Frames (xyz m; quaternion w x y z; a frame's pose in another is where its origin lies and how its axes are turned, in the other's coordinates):
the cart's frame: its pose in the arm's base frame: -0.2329 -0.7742 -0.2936 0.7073 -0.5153 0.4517 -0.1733
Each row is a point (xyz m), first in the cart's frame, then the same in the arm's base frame.
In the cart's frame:
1: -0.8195 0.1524 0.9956
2: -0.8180 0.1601 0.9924
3: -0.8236 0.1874 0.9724
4: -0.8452 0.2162 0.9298
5: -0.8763 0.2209 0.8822
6: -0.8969 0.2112 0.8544
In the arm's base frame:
1: 0.1118 0.4405 0.0092
2: 0.1083 0.4408 0.0015
3: 0.0829 0.4444 -0.0213
4: 0.0302 0.4472 -0.0394
5: -0.0263 0.4440 -0.0322
6: -0.0578 0.4387 -0.0158

